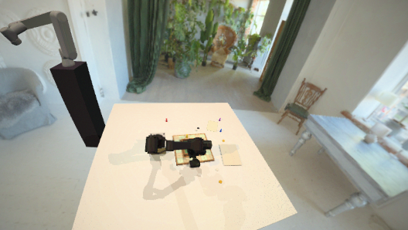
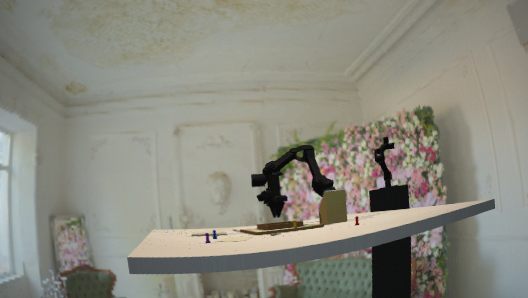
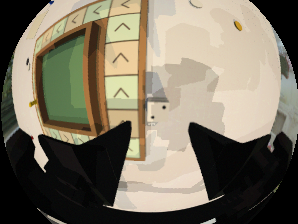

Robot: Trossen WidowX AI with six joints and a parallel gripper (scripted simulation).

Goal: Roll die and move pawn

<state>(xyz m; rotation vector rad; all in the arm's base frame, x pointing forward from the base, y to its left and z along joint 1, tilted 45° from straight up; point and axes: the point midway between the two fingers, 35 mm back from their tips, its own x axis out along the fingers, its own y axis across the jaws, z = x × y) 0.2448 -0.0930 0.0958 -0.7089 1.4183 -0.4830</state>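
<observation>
Right now the white die is 40 mm below my gripper tip. The rest, counted from my gripper tip: yellow pawn 270 mm to the left, 30 mm below, 10 mm behind; then green dice tray 160 mm to the left, 50 mm below, 20 mm ahead; then blue pawn 360 mm to the left, 310 mm ahead, 40 mm below.
</observation>
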